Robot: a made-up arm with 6 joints. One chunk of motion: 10 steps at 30 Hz.
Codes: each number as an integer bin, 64 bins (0 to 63) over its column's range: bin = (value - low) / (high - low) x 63, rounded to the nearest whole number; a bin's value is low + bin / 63 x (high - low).
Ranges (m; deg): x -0.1..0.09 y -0.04..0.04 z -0.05..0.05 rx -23..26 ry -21..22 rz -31..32
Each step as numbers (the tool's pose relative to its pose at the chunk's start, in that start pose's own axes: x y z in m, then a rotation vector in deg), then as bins.
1 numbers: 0.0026 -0.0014 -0.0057 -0.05 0.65 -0.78
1 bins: 34 30 28 30 32 30
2 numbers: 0.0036 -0.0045 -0.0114 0.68 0.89 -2.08
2 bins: 34 28 24 30 32 29
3 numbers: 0.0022 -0.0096 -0.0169 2.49 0.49 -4.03
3 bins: 34 24 21 33 31 27
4 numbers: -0.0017 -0.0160 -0.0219 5.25 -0.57 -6.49
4 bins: 33 19 18 36 30 25
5 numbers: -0.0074 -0.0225 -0.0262 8.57 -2.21 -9.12
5 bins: 31 14 15 41 28 22
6 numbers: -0.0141 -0.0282 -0.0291 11.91 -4.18 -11.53
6 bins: 28 9 13 45 25 19
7 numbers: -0.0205 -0.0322 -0.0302 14.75 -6.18 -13.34
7 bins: 26 6 12 49 22 18
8 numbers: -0.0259 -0.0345 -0.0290 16.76 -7.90 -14.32
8 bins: 25 4 13 51 19 17
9 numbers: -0.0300 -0.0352 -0.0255 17.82 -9.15 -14.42
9 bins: 23 4 15 52 17 17
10 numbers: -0.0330 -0.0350 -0.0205 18.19 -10.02 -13.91
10 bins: 22 4 19 53 16 17
